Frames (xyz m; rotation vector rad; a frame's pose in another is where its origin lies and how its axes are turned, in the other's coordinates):
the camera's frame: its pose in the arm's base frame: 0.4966 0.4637 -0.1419 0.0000 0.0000 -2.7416
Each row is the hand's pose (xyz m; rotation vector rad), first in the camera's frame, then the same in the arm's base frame.
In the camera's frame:
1: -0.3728 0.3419 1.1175 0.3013 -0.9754 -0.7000
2: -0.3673 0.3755 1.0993 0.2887 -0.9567 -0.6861
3: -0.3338 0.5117 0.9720 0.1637 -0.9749 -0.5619
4: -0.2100 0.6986 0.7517 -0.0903 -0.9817 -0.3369
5: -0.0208 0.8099 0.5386 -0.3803 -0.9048 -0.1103
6: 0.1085 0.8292 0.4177 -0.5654 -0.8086 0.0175
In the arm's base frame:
1: 0.9731 0.2940 0.9756 1.2001 0.6550 2.4673
2: 0.9811 0.2609 0.9574 1.1867 0.6377 2.4944
3: 1.0033 0.1224 0.8301 1.2969 0.4976 2.6078
4: 0.9621 -0.0980 0.6098 -1.4573 -0.1584 -2.7456
5: 0.8311 -0.2742 0.3967 -1.3472 0.2701 -2.5480
6: 0.7196 -0.3423 0.2758 -1.2250 0.5327 -2.4302

